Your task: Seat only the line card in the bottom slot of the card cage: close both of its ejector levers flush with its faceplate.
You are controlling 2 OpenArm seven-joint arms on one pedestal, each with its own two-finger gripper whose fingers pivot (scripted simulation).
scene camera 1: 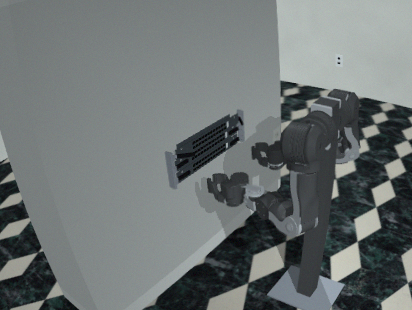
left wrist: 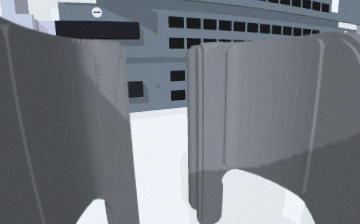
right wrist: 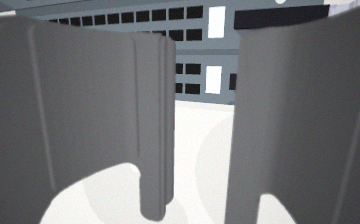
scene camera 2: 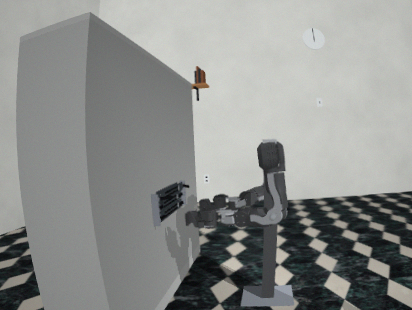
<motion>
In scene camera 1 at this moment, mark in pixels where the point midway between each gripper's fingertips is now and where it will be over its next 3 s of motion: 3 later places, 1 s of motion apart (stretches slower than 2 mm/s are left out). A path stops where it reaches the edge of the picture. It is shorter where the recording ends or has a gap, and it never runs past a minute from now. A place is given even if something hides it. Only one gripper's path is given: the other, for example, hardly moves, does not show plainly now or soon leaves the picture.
The left gripper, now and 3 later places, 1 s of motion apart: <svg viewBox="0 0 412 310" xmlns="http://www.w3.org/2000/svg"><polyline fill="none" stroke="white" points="210,183 213,187 218,192 224,199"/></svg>
</motion>
